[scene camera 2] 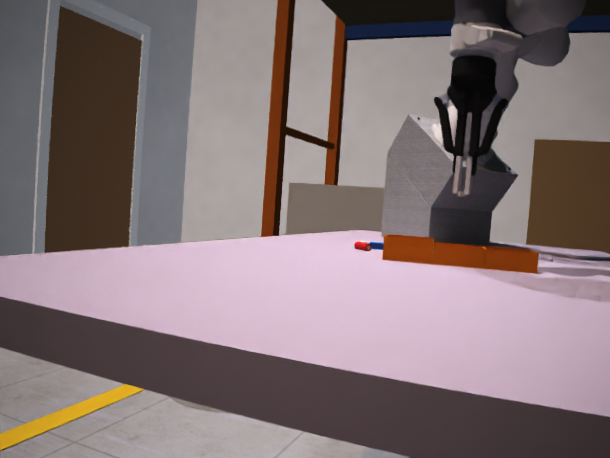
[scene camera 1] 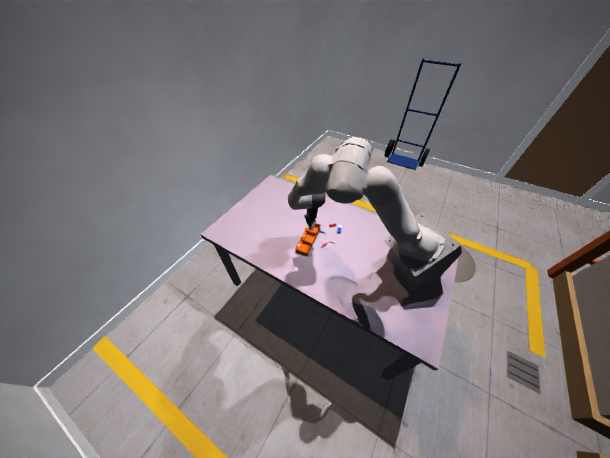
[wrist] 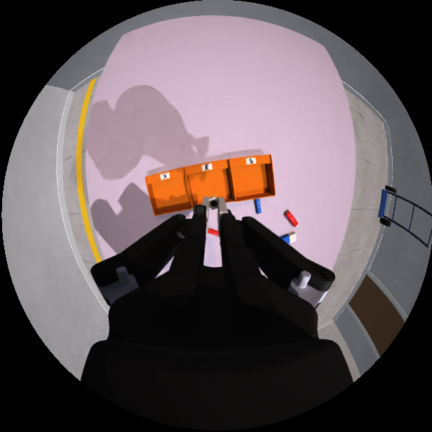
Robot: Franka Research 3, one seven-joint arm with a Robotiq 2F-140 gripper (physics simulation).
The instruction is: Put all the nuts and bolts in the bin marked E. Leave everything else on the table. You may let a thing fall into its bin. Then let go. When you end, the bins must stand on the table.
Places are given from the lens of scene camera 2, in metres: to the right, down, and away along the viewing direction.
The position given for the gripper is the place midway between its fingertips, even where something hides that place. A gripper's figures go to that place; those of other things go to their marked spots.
gripper (scene camera 2: 461, 194): 0.28, -0.06, 0.92
joined orange bins (scene camera 2: 414, 249): 0.18, 0.03, 0.89
